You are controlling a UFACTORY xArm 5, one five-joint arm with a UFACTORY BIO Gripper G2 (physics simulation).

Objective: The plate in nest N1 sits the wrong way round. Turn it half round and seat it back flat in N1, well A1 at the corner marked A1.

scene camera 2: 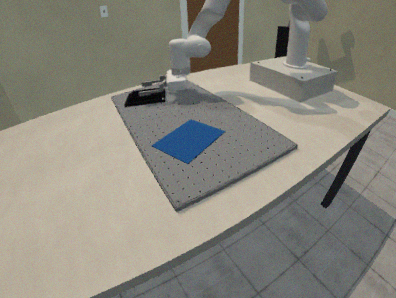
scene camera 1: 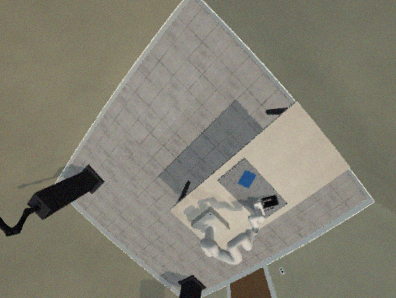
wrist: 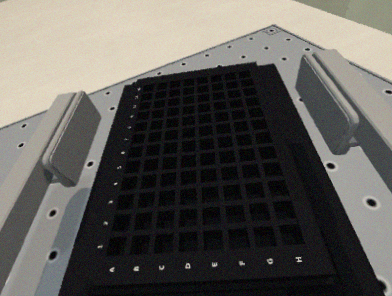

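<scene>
The black well plate (scene camera 1: 271, 201) (scene camera 2: 145, 98) (wrist: 200, 159) lies in the black nest (wrist: 289, 117) at the far corner of the grey board. In the wrist view its letters A to H run left to right along the near edge, row 1 is nearest, and well A1 is at the near left corner. The nest's own A1 mark cannot be made out, nor whether the plate is fully flat. My gripper (scene camera 2: 150, 87) (wrist: 200, 120) is open, one finger on each side of the plate, with gaps between the finger pads and its long sides. Nothing is held.
A flat blue rectangle (scene camera 1: 246, 179) (scene camera 2: 189, 141) lies on the perforated grey board (scene camera 1: 231, 176) (scene camera 2: 250, 150) (wrist: 350, 182). The arm's box-shaped base (scene camera 2: 285, 80) stands on the table beyond the board. The table's edge (wrist: 50, 50) side lies past the board's far corner.
</scene>
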